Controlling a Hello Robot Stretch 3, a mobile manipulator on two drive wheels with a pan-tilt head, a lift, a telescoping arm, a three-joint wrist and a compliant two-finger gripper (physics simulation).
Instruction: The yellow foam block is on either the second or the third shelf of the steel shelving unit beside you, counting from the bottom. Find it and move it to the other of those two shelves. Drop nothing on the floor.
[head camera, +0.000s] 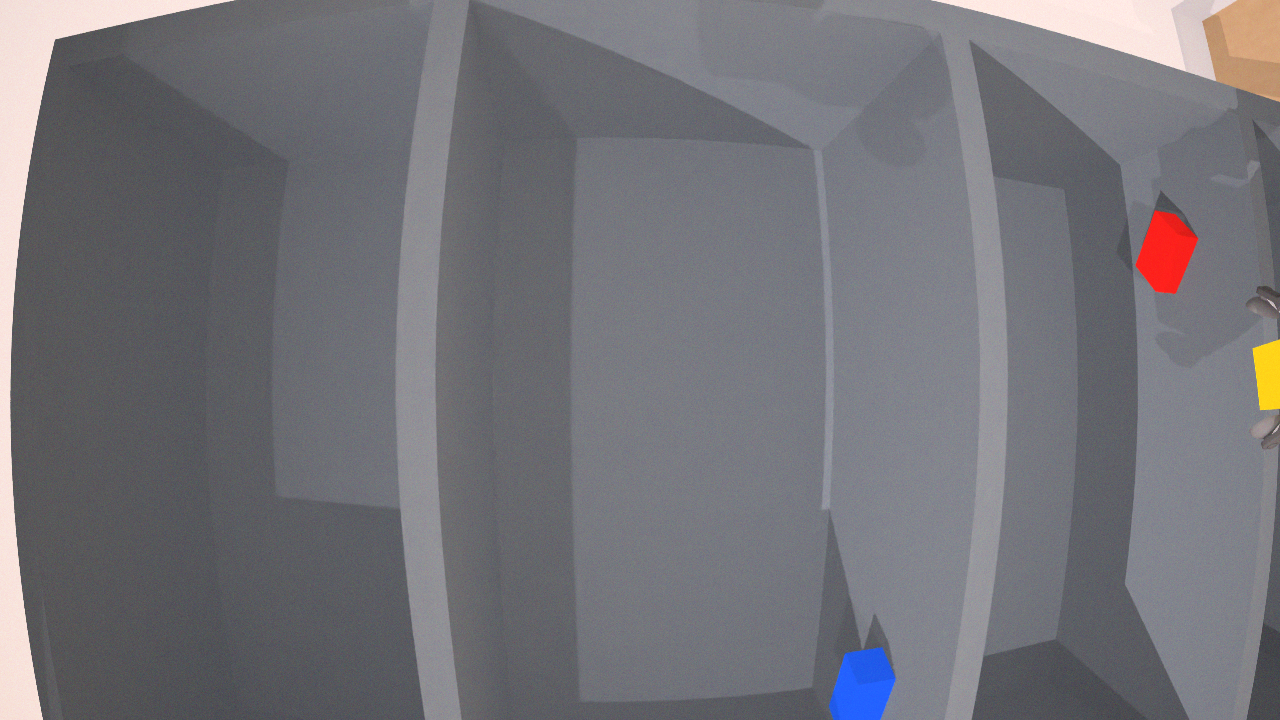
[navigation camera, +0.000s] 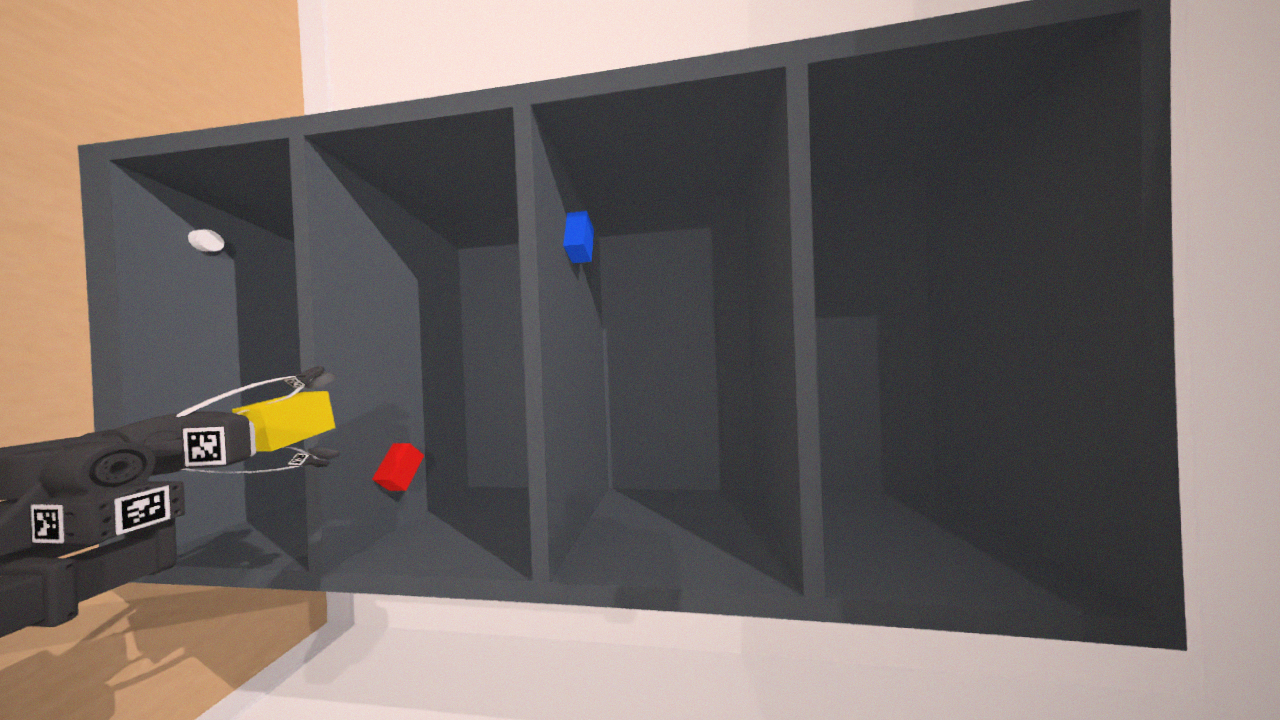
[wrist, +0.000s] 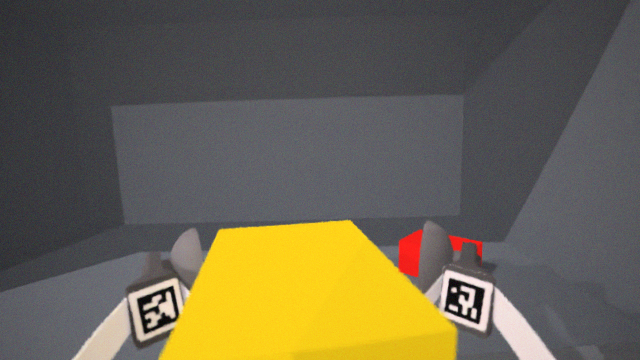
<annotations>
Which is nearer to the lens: the yellow foam block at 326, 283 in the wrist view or the red block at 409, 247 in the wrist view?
The yellow foam block.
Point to a yellow foam block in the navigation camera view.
305, 414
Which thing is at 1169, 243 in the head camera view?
A red block.
</annotations>
